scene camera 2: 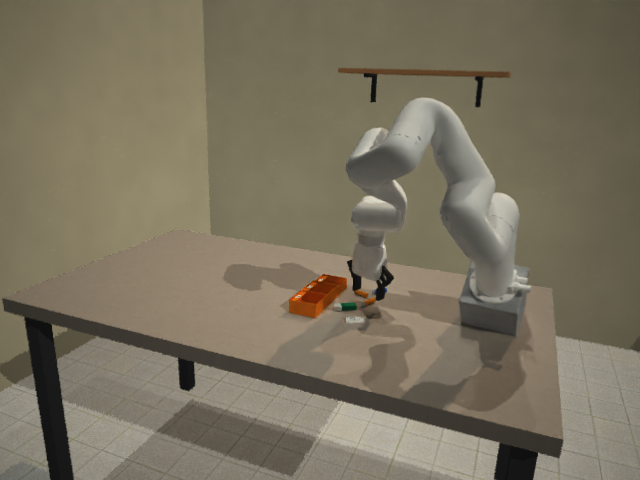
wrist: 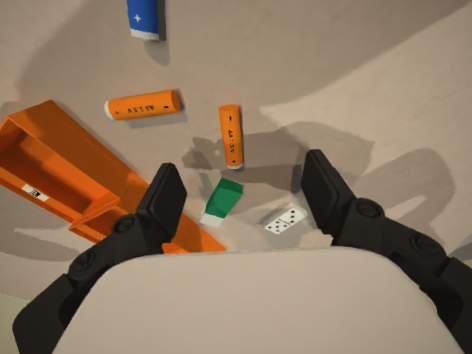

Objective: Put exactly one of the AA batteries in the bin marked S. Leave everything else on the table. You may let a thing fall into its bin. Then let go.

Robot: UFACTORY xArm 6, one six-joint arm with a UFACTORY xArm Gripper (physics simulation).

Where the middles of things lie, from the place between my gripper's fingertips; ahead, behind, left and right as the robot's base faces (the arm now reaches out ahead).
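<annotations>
The orange bin tray (scene camera 2: 317, 295) is 15 cm ahead of my hand, 3 cm to the left of it and 2 cm below it. The white domino (wrist: 292, 213) is 11 cm to the left of my hand, 3 cm below it and 1 cm behind it. My hand is 3 cm above the green-and-white block (wrist: 226, 193), 5 cm short of it and 5 cm to the right of it.
</annotations>
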